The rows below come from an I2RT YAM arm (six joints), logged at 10 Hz.
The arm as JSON. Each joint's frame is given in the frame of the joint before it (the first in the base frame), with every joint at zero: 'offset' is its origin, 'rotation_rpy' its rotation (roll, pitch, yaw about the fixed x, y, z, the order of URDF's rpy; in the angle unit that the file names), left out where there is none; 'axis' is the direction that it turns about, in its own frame. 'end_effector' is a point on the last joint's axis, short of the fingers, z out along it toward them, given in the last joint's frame.
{
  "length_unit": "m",
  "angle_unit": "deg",
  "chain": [
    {
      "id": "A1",
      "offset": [
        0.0,
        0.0,
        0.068
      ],
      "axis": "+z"
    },
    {
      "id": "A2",
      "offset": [
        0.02,
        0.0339,
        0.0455
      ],
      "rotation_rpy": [
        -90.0,
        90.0,
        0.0
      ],
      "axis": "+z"
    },
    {
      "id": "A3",
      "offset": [
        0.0,
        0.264,
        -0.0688
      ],
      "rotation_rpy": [
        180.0,
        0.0,
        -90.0
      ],
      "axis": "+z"
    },
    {
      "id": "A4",
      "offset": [
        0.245,
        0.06,
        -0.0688
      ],
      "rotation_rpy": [
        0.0,
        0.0,
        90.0
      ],
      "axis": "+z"
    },
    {
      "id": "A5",
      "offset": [
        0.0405,
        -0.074,
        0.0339
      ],
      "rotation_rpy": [
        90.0,
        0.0,
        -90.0
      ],
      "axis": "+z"
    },
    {
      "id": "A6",
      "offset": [
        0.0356,
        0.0,
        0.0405
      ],
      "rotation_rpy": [
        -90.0,
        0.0,
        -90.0
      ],
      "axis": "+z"
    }
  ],
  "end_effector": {
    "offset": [
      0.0,
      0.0,
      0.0
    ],
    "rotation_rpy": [
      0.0,
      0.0,
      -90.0
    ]
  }
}
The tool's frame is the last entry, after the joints.
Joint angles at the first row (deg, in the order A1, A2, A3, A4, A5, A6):
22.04 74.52 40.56 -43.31 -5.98 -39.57
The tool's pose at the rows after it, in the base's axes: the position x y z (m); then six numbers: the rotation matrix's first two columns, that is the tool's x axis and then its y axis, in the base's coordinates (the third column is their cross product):
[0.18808, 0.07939, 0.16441, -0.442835, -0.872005, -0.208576, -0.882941, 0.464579, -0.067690]
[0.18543, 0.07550, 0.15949, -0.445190, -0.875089, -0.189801, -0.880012, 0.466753, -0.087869]
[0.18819, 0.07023, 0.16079, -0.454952, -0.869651, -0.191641, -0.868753, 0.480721, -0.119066]
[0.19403, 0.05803, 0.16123, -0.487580, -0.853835, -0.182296, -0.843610, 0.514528, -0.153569]
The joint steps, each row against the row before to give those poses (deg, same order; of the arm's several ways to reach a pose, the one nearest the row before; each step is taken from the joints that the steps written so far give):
0.00 -0.20 -2.39 1.18 1.14 -0.55
-0.48 -0.43 -1.48 0.94 1.51 -0.52
-1.48 -0.53 -0.16 0.87 1.13 -0.75
-3.55 -0.02 0.00 0.90 1.53 -1.44

